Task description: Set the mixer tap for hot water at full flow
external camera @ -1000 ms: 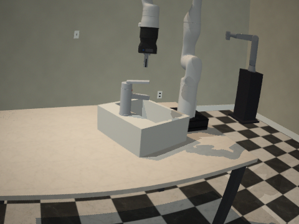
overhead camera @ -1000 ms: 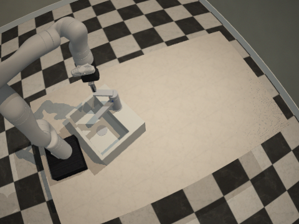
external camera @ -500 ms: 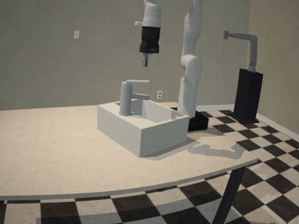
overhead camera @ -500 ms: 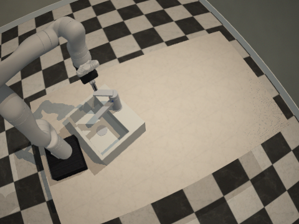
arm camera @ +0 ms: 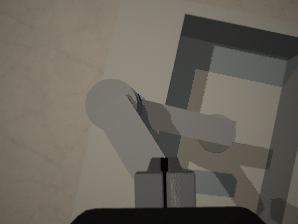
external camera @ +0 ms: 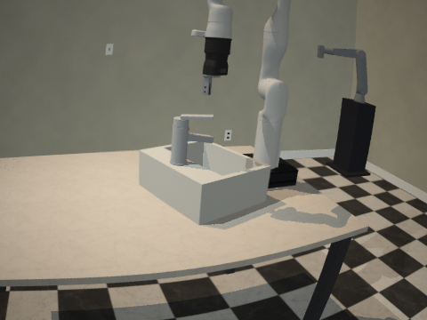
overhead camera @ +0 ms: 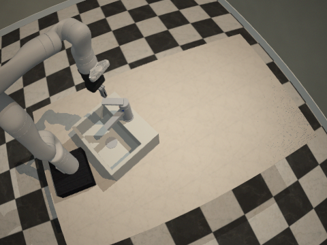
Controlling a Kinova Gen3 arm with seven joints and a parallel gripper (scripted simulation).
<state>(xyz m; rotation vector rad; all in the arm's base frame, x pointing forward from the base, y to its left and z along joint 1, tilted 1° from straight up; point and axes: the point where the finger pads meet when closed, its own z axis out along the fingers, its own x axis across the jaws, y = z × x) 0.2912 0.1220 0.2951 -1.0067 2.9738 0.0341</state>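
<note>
The lever is 9 cm below my hand and 2 cm ahead of it. Also, from my hand: white sink basin: 32 cm below, 6 cm to the right, 4 cm behind.
</note>
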